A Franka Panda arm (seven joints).
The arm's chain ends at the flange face. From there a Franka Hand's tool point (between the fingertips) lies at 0.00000 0.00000 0.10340 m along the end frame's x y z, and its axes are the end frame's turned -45 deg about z.
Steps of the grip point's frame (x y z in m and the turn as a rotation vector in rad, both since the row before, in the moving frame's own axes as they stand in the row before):
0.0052 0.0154 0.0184 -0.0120 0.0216 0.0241
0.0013 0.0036 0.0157 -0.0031 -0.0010 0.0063
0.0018 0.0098 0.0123 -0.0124 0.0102 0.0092
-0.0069 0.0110 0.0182 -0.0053 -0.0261 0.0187
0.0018 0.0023 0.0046 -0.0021 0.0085 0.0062
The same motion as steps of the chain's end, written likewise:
0.0121 0.0079 0.0184 0.0068 0.0238 0.0241
0.0033 0.0013 0.0157 -0.0029 0.0015 0.0063
0.0066 0.0055 0.0123 -0.0016 0.0160 0.0092
0.0044 0.0104 0.0182 -0.0222 -0.0147 0.0187
0.0021 0.0008 0.0046 0.0045 0.0075 0.0062

